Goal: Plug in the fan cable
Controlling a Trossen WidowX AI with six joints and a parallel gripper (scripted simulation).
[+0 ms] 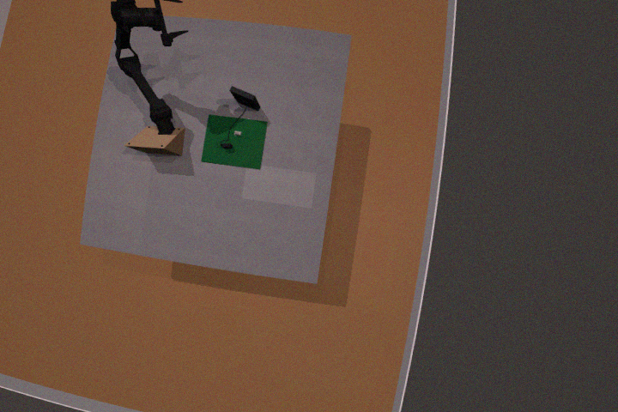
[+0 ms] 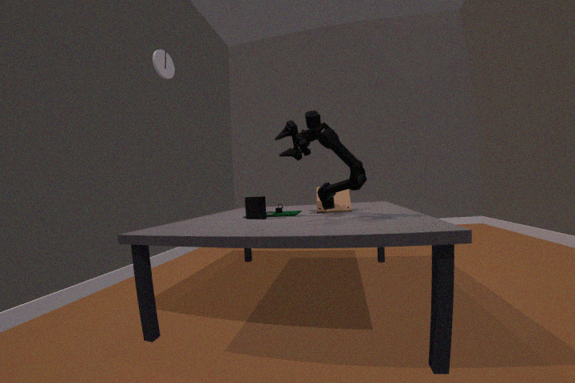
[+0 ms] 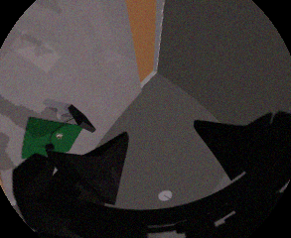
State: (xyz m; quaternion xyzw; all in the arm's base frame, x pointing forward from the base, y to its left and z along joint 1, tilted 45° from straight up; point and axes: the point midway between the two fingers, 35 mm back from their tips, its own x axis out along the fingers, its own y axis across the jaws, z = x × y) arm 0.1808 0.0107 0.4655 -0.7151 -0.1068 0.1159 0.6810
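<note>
My gripper tip is 60 mm short of the fan plug, 420 mm to the left of it and 320 mm above it. Also, from my gripper tip: fan header: 110 mm ahead, 350 mm to the right, 340 mm below; black fan: 160 mm ahead, 210 mm to the right, 280 mm below; green board: 90 mm ahead, 390 mm to the right, 350 mm below.
</note>
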